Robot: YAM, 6 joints.
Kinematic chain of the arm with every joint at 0, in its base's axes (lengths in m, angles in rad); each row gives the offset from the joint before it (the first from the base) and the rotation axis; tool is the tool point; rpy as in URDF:
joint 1: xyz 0 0 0.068 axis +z
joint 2: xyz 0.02 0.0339 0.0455 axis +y
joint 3: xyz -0.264 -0.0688 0 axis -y
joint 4: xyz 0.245 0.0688 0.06 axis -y
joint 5: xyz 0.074 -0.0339 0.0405 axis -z
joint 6: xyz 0.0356 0 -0.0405 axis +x
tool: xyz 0 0 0 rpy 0 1.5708 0
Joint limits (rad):
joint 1: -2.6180..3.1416
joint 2: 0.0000..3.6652
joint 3: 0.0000..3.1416
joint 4: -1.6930..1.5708
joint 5: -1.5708..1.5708
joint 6: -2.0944..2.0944
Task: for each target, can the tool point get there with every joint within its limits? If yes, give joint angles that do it. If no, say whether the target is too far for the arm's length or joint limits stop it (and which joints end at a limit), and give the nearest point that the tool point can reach.
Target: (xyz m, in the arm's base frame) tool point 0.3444 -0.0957 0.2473
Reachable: yes | joints -0.3207 1.6264 1.1523 -0.2733 -0.5199 0.9902
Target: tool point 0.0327 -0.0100 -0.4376
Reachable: no: joint limits stop it (at a limit: joint 2) | nearest point 0.0801 -0.0245 -0.3406 | short by 0.109 m
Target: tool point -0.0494 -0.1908 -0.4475
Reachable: no: joint limits stop it (at a limit: joint 2) | nearest point -0.0515 -0.1989 -0.3778 | short by 0.070 m
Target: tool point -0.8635 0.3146 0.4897
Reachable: no: too far | nearest point -0.5612 0.2045 0.3551 | short by 0.349 m
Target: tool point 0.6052 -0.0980 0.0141
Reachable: yes | joints -0.1050 3.2709 2.8214 0.2954 1.2692 -0.4902
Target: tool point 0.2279 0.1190 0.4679
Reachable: yes | joints 0.3829 1.2339 1.1504 0.8113 -0.7899 0.5205
